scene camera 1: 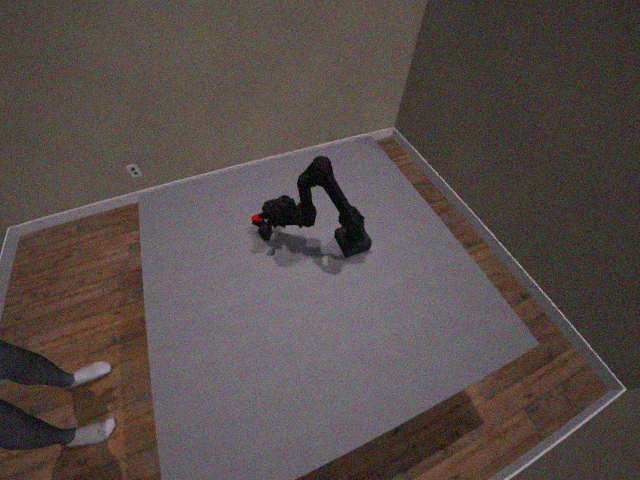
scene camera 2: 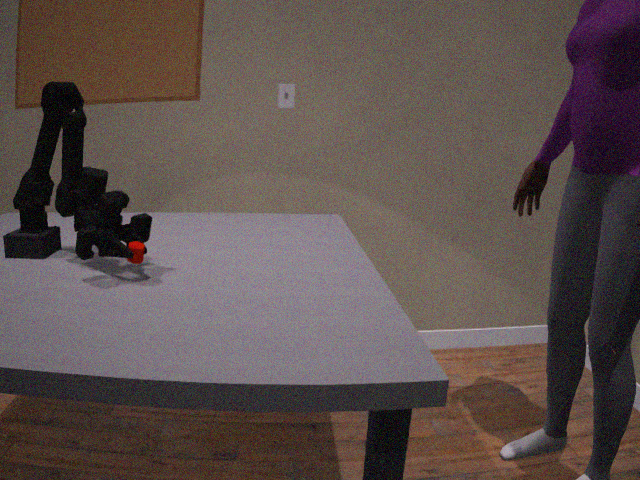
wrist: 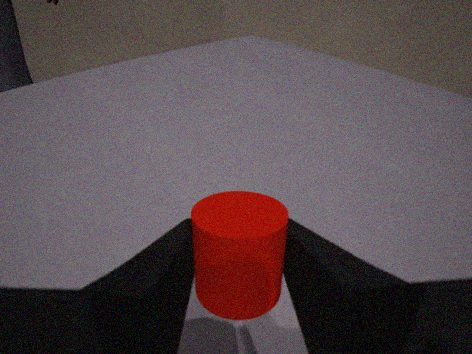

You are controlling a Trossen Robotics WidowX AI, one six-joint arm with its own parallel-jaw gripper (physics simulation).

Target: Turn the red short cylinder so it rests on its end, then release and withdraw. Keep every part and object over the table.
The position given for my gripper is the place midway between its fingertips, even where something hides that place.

Note:
In view: my gripper (scene camera 2: 139, 254) and a red short cylinder (wrist: 239, 238).
My gripper is seen too in the wrist view (wrist: 237, 228).

